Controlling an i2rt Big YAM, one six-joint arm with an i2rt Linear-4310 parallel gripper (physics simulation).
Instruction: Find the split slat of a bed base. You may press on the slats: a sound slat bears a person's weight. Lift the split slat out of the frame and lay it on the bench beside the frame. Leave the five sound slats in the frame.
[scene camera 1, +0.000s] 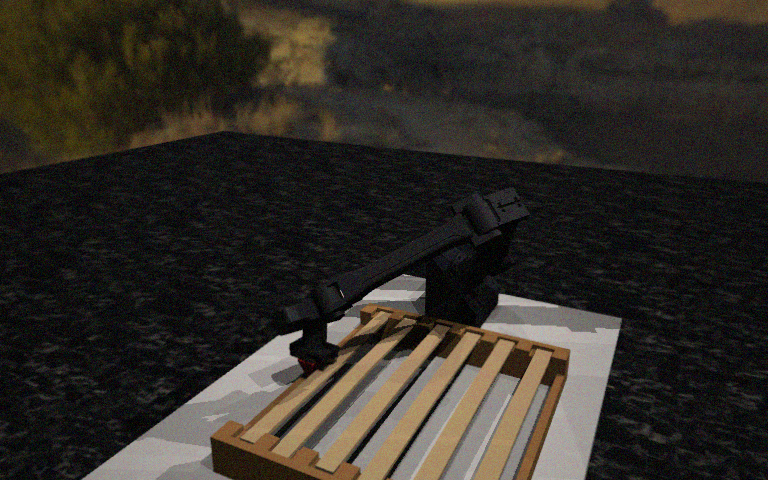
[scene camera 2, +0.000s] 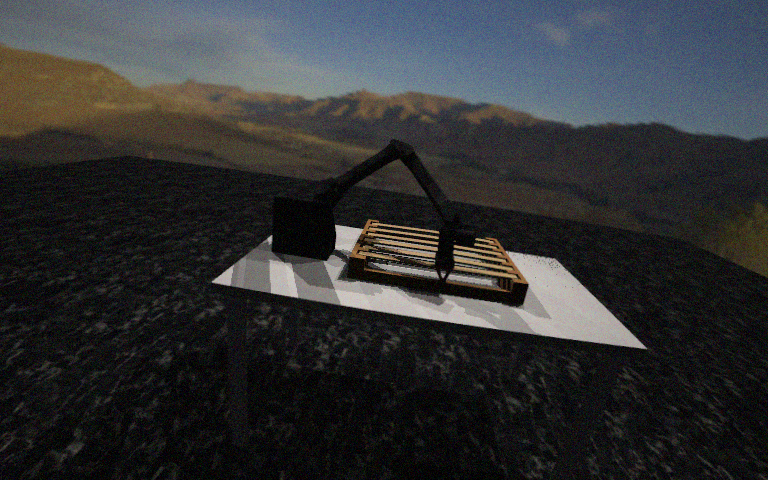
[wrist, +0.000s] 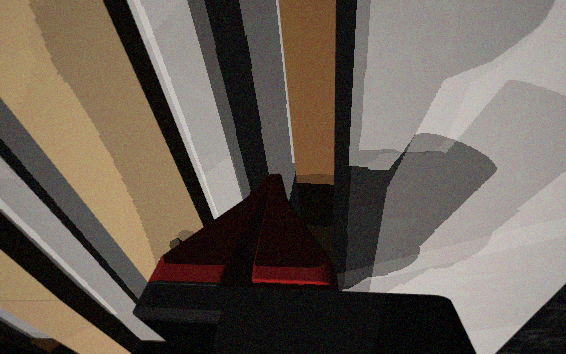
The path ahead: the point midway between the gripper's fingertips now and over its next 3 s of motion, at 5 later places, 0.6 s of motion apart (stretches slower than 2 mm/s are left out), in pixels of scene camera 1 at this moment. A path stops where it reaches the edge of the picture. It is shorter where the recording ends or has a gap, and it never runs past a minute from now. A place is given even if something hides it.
The gripper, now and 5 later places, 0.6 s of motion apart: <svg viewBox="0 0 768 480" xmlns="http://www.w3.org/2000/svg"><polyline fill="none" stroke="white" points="312,383 319,319 318,319 312,327 310,368 312,371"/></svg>
